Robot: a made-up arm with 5 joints. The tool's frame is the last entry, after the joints.
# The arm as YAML. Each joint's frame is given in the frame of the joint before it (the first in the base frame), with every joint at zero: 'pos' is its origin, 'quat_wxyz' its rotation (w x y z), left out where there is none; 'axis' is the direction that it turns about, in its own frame. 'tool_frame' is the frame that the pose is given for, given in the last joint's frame.
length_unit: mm
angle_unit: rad
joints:
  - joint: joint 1
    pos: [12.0, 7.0, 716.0]
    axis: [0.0, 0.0, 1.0]
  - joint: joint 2
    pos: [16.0, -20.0, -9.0]
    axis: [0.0, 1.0, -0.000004]
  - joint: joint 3
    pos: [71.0, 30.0, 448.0]
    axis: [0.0, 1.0, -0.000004]
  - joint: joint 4
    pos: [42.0, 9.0, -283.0]
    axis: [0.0, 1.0, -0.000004]
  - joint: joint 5
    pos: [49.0, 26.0, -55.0]
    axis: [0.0, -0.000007, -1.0]
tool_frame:
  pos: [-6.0, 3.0, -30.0]
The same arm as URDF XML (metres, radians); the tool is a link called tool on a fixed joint. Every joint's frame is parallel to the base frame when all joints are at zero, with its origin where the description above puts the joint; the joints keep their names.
<robot name="arm">
  <joint name="joint 1" type="continuous">
    <parent link="base_link"/>
    <child link="link1"/>
    <origin xyz="0.0120 0.0070 0.7160"/>
    <axis xyz="0 0 1"/>
  </joint>
  <joint name="joint 2" type="continuous">
    <parent link="link1"/>
    <child link="link2"/>
    <origin xyz="0.0160 -0.0200 -0.0090"/>
    <axis xyz="0 1 0"/>
  </joint>
  <joint name="joint 3" type="continuous">
    <parent link="link2"/>
    <child link="link3"/>
    <origin xyz="0.0710 0.0300 0.4480"/>
    <axis xyz="0 1 0"/>
  </joint>
  <joint name="joint 4" type="continuous">
    <parent link="link3"/>
    <child link="link4"/>
    <origin xyz="0.0420 0.0090 -0.2830"/>
    <axis xyz="0 1 0"/>
  </joint>
  <joint name="joint 5" type="continuous">
    <parent link="link4"/>
    <child link="link5"/>
    <origin xyz="0.0490 0.0260 -0.0550"/>
    <axis xyz="0 0 -1"/>
  </joint>
  <joint name="tool_joint" type="fixed">
    <parent link="link5"/>
    <child link="tool"/>
    <origin xyz="-0.0060 0.0030 -0.0300"/>
  </joint>
  <link name="base_link"/>
  <link name="link1"/>
  <link name="link2"/>
  <link name="link3"/>
  <link name="link4"/>
  <link name="link5"/>
  <link name="tool"/>
</robot>

